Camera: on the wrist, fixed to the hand. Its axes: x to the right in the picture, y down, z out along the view.
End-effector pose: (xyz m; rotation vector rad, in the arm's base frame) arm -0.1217 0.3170 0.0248 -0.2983 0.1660 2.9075
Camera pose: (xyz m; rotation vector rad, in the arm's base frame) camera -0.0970 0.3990 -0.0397 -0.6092 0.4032 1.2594
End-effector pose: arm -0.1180 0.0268 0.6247 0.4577 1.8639 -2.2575
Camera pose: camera -0.1469 0.1005 0.6970 0.3500 -0.9333 1.5609
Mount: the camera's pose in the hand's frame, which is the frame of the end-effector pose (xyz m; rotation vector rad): 0.0064 -0.0909 -0.0565 0.4375 0.4349 -1.5063
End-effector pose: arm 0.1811 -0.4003 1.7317 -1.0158 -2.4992 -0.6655
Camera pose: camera 0.1197 -0.4850 1.7553 1.1950 -2.3953 -0.5016
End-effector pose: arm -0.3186 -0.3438 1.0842 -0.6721 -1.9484 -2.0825
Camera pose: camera -0.3755 -0.3890 1.0054 -1.2274 1.9950 1.2972
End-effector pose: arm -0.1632 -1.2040 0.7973 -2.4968 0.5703 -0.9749
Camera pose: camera -0.1782 -1.1432 0.8843 -1.9756 -1.5040 -1.8008
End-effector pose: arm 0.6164 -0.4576 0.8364 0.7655 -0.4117 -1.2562
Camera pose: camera 0.5928 -0.4576 0.7318 1.8375 0.4013 -2.3087
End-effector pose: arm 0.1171 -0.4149 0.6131 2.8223 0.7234 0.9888
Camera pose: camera 0.0501 -0.3365 0.6424 1.2940 2.6388 1.0307
